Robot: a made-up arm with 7 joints.
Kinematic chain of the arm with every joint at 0, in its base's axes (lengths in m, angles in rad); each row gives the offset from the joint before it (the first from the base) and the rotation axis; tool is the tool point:
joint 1: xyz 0 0 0.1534 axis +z
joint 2: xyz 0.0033 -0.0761 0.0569 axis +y
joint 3: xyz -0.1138 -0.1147 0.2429 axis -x
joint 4: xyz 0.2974 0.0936 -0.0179 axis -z
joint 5: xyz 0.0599 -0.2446 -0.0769 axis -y
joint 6: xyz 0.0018 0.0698 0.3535 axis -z
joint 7: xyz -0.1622 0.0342 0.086 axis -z
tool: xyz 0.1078 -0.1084 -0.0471
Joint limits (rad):
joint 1: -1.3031..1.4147
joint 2: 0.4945..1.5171
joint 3: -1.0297..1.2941
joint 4: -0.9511..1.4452
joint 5: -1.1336..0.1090
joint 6: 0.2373..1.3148
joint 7: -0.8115..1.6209
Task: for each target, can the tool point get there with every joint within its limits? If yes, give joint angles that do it. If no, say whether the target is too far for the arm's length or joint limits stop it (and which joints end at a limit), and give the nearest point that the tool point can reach.
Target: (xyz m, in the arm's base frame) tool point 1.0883 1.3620 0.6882
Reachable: no: too far | nearest point 0.5217 0.6529 0.4389 | short by 0.941 m
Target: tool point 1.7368 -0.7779 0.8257
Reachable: no: too far | nearest point 0.7525 -0.3370 0.4763 | short by 1.134 m
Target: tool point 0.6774 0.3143 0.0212
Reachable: yes | joints 0.8657 1.1177 -0.4607 -0.3851 -0.8583 0.6486 0.7137
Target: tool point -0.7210 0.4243 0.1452
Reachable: no: joint limits stop it (at a limit: joint 1, joint 4, joint 5, joint 6, joint 7) | nearest point -0.2149 0.4222 0.1288 | short by 0.506 m
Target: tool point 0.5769 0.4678 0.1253
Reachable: yes | joints 1.1653 0.7902 -0.6865 -0.2278 -0.8575 0.8428 -0.0554
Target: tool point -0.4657 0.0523 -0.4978
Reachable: no: joint limits stop it (at a limit: joint 1, joint 2, joint 3, joint 5, joint 6, joint 7) | nearest point -0.3249 -0.1631 -0.2650 | short by 0.347 m
